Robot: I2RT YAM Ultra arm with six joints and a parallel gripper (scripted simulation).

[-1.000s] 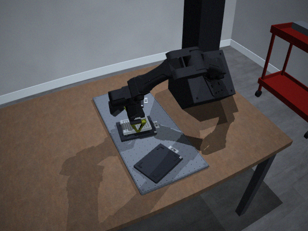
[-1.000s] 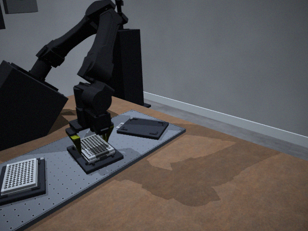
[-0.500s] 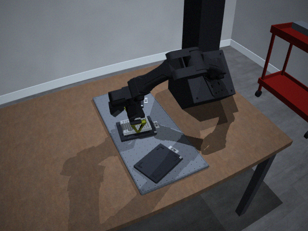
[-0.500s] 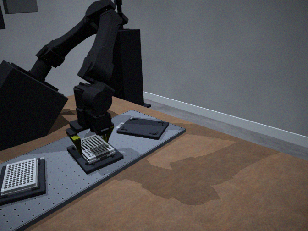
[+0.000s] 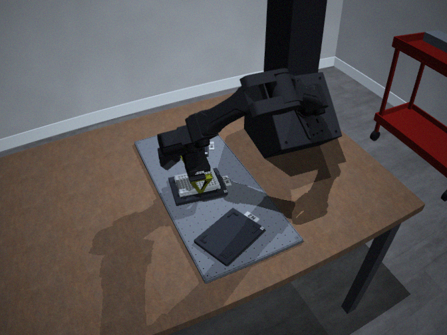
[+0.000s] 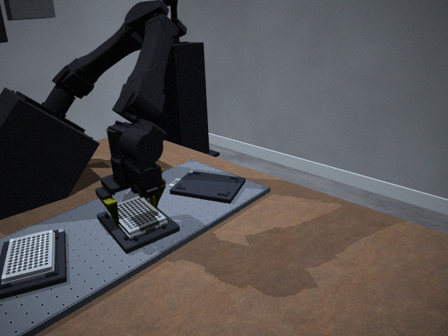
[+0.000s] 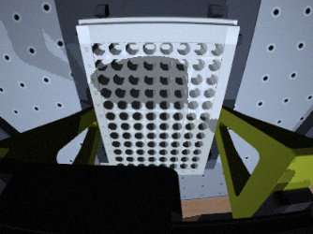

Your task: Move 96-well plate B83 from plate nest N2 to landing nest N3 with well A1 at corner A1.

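Now: the landing nest N3 2 cm below my hand. From my hand the other things lie so: dark nest N2: 22 cm to the left, 2 cm below; N2 label: 9 cm behind, 19 cm to the left, 2 cm below.
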